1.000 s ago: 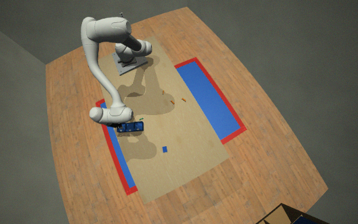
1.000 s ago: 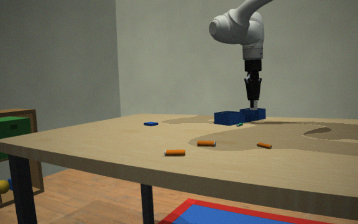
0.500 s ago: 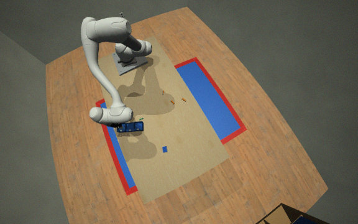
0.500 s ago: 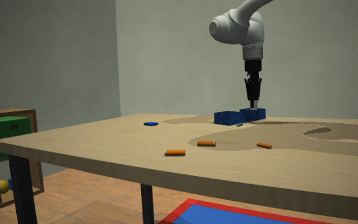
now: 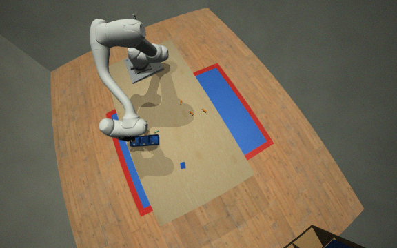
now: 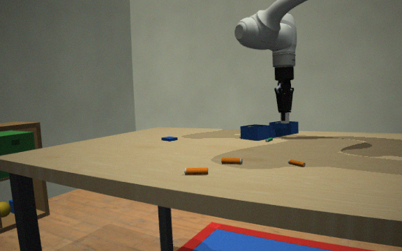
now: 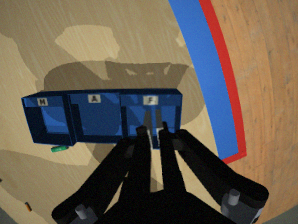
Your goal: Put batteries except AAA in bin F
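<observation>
Right now the joined blue bins is 20 mm ahead of my hand, 90 mm to the left of it and 30 mm below it. From my hand the other things lie so: small green battery (30 mm behind, 210 mm to the left, 50 mm below); then small flat blue block (310 mm ahead, 350 mm to the left, 50 mm below).
</observation>
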